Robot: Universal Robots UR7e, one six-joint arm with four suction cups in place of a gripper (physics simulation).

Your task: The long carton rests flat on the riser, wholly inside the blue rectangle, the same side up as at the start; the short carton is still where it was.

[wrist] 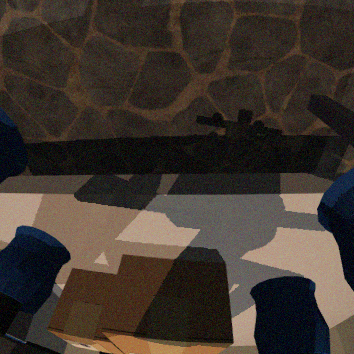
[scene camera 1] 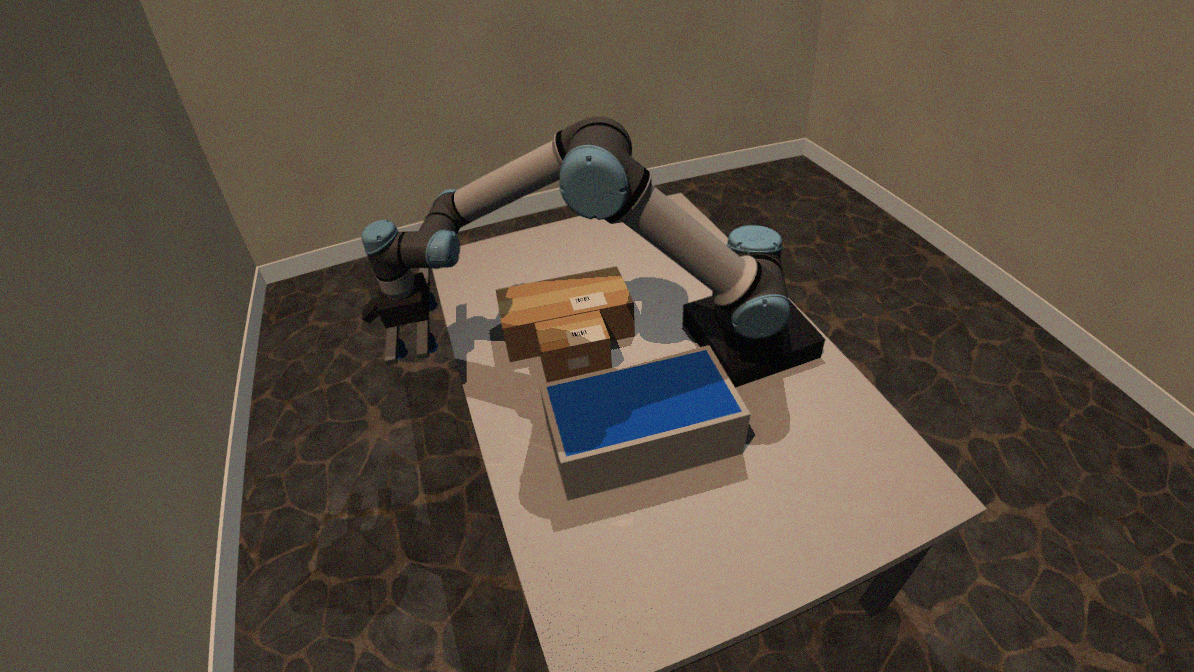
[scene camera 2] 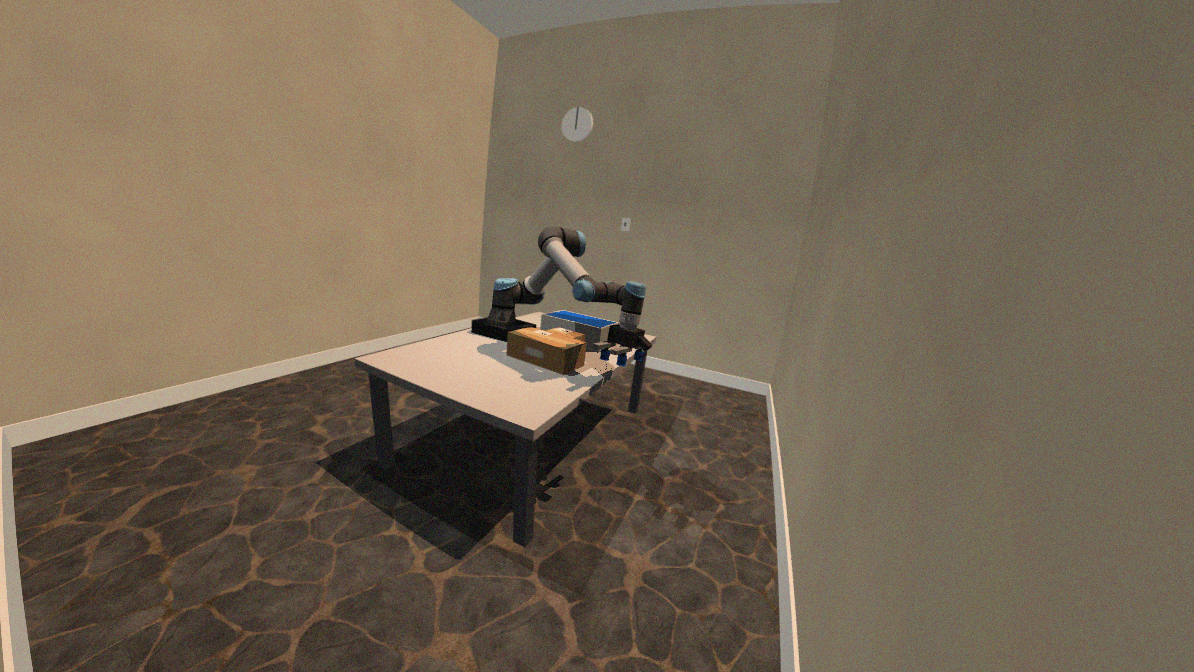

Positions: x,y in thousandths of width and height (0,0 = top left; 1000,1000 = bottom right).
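Labels:
Long carton: visible in scene camera 1 (436,458), in scene camera 2 (470,528) and in the wrist view (431,843).

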